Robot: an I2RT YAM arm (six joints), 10 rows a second.
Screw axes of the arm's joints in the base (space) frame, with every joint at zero. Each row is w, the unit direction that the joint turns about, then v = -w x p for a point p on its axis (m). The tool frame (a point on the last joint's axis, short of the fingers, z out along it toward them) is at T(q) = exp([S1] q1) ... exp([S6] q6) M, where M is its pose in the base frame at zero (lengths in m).
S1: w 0 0 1 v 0 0 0
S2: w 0 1 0 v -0.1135 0 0.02
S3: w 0 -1 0 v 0.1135 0 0.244
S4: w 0 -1 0 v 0.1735 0 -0.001
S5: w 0 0 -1 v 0 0.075 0
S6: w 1 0 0 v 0 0.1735 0
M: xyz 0.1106 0 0.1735 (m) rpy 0 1.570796 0 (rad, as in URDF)
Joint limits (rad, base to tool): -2.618..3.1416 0..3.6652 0..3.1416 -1.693..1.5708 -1.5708..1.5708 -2.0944..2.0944
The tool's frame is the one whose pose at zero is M.
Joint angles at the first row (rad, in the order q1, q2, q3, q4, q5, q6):
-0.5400 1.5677 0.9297 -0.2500 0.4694 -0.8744
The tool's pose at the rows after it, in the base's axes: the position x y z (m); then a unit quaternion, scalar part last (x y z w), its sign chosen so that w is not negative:
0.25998 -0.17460 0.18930 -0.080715 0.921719 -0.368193 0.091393
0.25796 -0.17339 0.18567 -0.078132 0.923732 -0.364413 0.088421
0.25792 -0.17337 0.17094 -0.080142 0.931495 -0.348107 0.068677
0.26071 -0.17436 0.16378 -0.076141 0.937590 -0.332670 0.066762
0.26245 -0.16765 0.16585 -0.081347 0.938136 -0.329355 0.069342
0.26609 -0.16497 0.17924 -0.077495 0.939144 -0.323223 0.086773
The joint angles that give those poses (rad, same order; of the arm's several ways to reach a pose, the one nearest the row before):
-0.5400 1.5677 0.9036 -0.2608 0.4694 -0.8744
-0.5400 1.5677 0.8912 -0.2608 0.4694 -0.8652
-0.5400 1.6075 0.8820 -0.2699 0.4694 -0.8529
-0.5400 1.6382 0.8912 -0.2792 0.4511 -0.8300
-0.5186 1.6276 0.8912 -0.2976 0.4510 -0.8176
-0.5078 1.6047 0.9249 -0.3418 0.4281 -0.7947

